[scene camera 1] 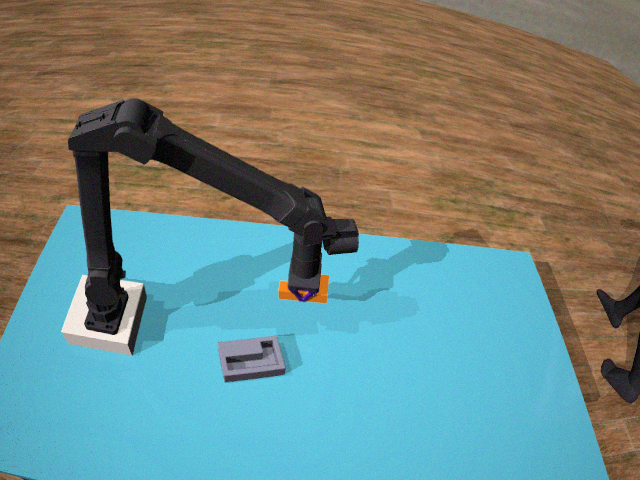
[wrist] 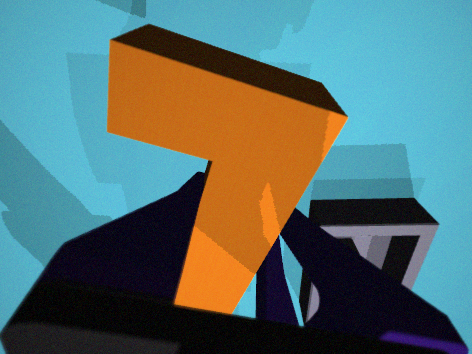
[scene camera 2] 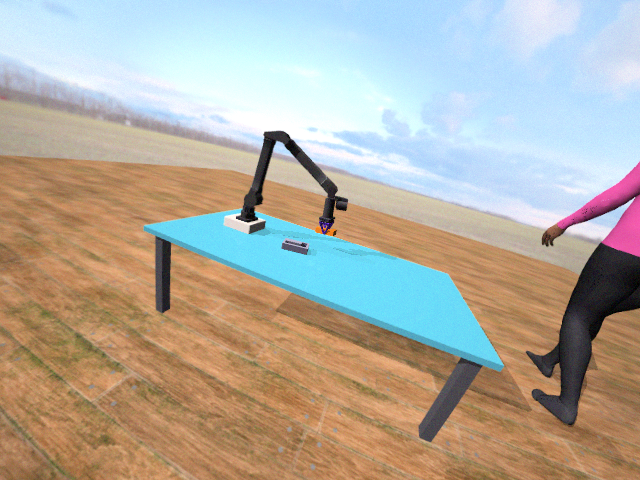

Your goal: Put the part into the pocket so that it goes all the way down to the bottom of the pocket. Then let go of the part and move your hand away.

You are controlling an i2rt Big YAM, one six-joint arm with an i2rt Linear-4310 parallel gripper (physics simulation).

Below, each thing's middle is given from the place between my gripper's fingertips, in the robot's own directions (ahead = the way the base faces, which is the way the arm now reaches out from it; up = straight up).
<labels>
Right now my hand is 140 mm to the left of the grey pocket block (scene camera 1: 255, 358), 110 mm past it and 80 mm above it. Round my hand: orange L-shaped part (wrist: 265, 131) (10 mm to the left, 10 mm above).
</labels>
